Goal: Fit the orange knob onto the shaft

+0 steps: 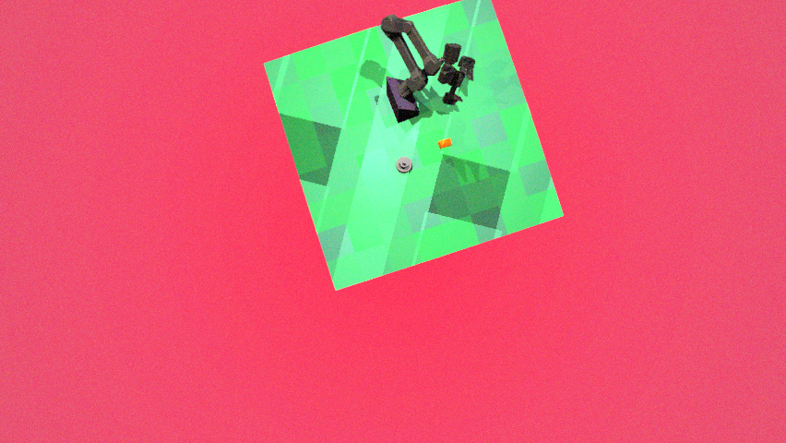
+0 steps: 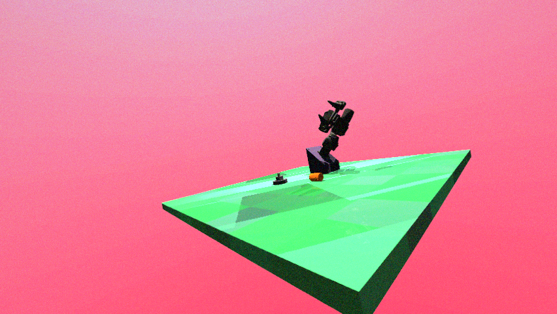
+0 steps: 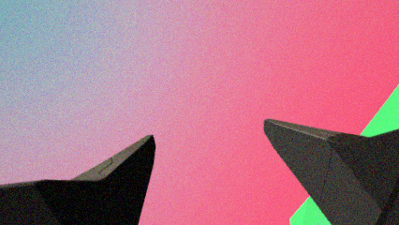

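Now: the orange knob 9 cm ahead of my gripper tip, 5 cm to the right of it and 34 cm below it. Also, from my gripper tip: dark pedestal: 14 cm ahead, 29 cm to the right, 33 cm below.
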